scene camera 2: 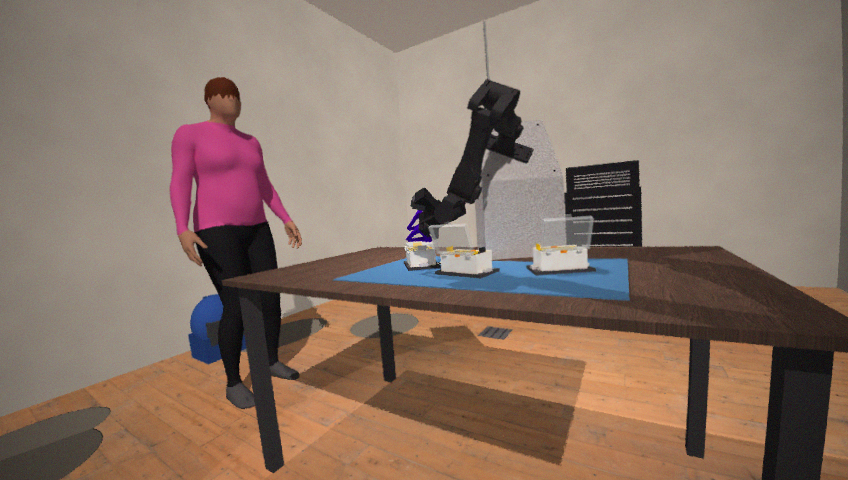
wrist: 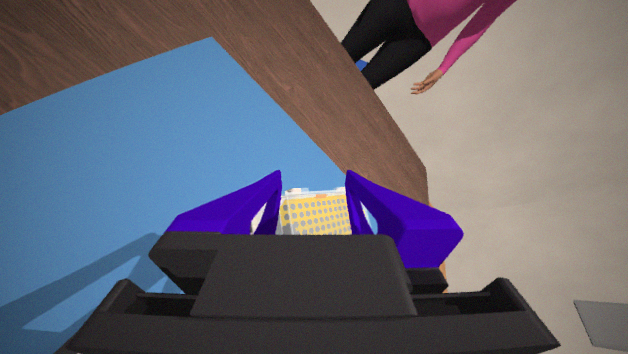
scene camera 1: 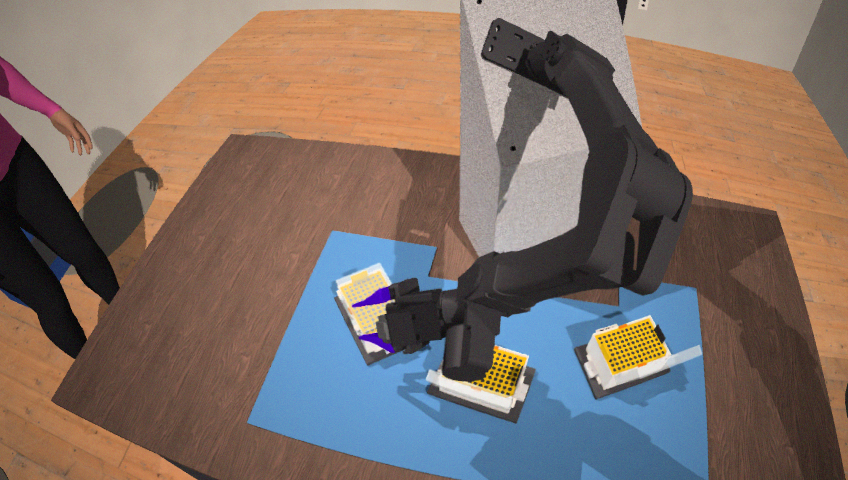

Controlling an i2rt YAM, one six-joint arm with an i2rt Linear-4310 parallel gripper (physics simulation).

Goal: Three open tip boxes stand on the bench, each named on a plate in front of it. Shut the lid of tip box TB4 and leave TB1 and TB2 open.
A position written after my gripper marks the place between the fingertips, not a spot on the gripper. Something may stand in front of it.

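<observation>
A blue mat point(scene camera 1: 319, 389) is there for me to see, and the wrist view shows the mat point(wrist: 102, 168) as well. I also see my gripper point(scene camera 1: 357, 321), which the wrist view shows too, with the gripper point(wrist: 313, 177).
</observation>
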